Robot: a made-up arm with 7 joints. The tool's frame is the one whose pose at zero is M. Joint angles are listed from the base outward.
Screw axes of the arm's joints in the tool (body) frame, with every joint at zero. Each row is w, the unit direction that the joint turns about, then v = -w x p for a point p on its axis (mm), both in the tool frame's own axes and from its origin. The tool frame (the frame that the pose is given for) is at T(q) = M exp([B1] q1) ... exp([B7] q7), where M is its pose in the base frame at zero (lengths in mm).
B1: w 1 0 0 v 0.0 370.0 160.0
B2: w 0 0 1 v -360.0 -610.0 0.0
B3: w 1 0 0 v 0.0 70.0 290.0
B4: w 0 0 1 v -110.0 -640.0 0.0
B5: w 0 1 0 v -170.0 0.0 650.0
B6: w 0 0 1 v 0.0 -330.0 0.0
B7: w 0 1 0 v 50.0 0.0 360.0
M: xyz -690.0 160.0 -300.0 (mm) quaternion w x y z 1 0 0 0
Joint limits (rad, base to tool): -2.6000..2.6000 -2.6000..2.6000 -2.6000..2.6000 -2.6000..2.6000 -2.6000..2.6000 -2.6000..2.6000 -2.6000..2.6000
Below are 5 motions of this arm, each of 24 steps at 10 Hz.
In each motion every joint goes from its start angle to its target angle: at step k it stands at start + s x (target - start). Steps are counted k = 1, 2, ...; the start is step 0. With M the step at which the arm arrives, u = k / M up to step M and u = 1 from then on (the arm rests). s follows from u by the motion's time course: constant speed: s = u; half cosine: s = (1 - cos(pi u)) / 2; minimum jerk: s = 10 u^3 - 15 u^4 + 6 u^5.
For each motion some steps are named. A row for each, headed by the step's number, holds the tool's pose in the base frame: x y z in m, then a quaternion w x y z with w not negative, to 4 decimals.
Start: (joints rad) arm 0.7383 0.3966 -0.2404 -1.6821 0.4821 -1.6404 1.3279
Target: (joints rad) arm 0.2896 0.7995 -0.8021 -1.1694 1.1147 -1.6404 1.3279
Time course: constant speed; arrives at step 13
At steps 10, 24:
10: -0.3419 0.3264 0.0773 0.1641 0.4770 0.4713 -0.7235
24: -0.3804 0.3152 0.0045 0.2575 0.4063 0.4472 -0.7540

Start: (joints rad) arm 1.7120 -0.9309 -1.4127 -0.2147 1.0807 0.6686 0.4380
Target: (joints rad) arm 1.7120 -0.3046 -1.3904 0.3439 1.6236 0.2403 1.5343
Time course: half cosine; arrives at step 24
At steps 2, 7, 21, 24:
2: 0.3045 0.3273 0.4991 0.3157 0.3513 0.8536 0.2196
7: 0.3298 0.3304 0.4717 0.2274 0.2885 0.8864 0.2816
21: 0.2149 0.5406 0.3678 0.1338 0.1237 -0.9346 -0.3056
24: 0.1987 0.5506 0.3609 0.1499 0.1445 -0.9329 -0.2937

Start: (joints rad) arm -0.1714 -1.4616 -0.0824 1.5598 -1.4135 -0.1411 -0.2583
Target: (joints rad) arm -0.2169 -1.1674 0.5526 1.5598 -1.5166 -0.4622 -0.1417
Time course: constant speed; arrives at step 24
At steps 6, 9, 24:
6: 0.3557 -0.1197 -0.7646 0.6536 0.0722 -0.7526 0.0353
9: 0.3876 -0.0794 -0.7322 0.6275 0.1067 -0.7704 0.0358
24: 0.4489 0.1470 -0.5267 0.4898 0.3047 -0.8157 0.0433

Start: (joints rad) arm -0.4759 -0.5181 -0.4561 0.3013 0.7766 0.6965 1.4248
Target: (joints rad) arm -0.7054 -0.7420 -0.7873 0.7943 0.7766 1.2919 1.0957
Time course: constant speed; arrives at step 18
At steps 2, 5, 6, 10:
2: 0.0751 0.2219 -0.1092 0.3076 -0.1738 0.9303 -0.0988
5: 0.0808 0.2082 -0.1144 0.2855 -0.1922 0.9364 -0.0686
6: 0.0835 0.2027 -0.1152 0.2776 -0.1960 0.9387 -0.0580
10: 0.0985 0.1760 -0.1142 0.2451 -0.1995 0.9487 -0.0136

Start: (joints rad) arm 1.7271 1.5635 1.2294 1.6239 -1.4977 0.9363 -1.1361
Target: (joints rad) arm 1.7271 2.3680 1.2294 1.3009 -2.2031 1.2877 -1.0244
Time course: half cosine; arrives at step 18
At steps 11, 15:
11: -0.5209 -0.3855 -0.2252 0.7003 -0.4534 -0.1203 0.5381
15: -0.4593 -0.4206 -0.1899 0.6379 -0.5305 -0.1074 0.5478

